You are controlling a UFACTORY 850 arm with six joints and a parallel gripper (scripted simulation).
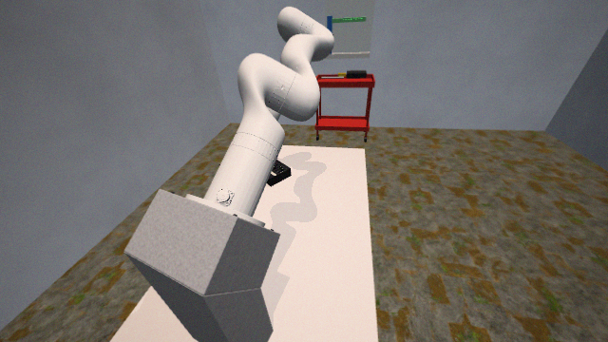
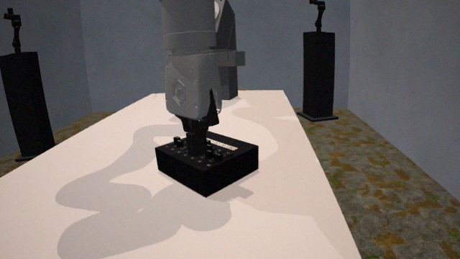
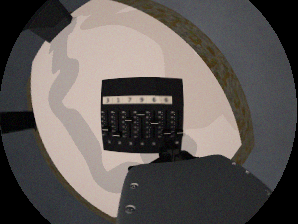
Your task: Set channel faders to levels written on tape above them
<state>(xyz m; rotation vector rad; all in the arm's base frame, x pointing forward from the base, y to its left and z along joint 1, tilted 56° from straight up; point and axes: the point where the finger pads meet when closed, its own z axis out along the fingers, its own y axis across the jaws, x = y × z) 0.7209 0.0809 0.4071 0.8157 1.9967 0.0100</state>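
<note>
My gripper is now 110 mm past the fader cap, 30 mm to the left of it and 30 mm above it.
</note>
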